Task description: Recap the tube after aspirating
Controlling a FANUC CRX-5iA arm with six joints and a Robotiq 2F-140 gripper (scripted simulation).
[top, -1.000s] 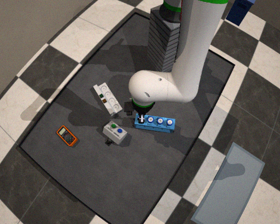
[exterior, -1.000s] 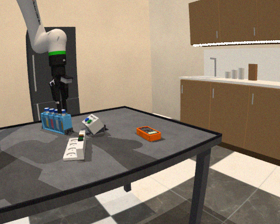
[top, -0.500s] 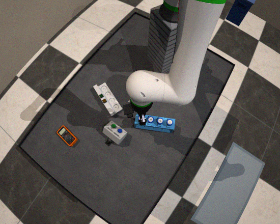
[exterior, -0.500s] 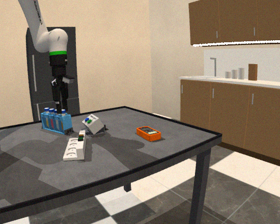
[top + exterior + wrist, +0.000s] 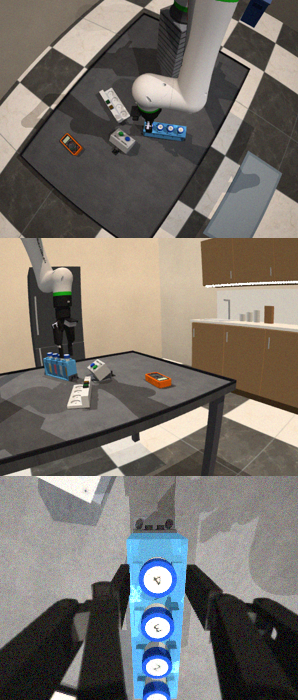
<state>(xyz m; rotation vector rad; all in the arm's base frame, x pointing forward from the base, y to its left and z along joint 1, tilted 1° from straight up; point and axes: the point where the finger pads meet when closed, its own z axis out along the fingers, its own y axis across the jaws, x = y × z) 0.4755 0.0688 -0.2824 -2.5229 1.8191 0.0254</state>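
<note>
The blue key lies 110 mm ahead of my hand, 80 mm to the right of it and 80 mm below it. From my hand the other things lie so: grey key housing: 120 mm ahead, 100 mm to the right, 90 mm below; green key: 100 mm ahead, 120 mm to the right, 80 mm below; cap 2: 30 mm behind, 100 mm to the left, 30 mm below.
</note>
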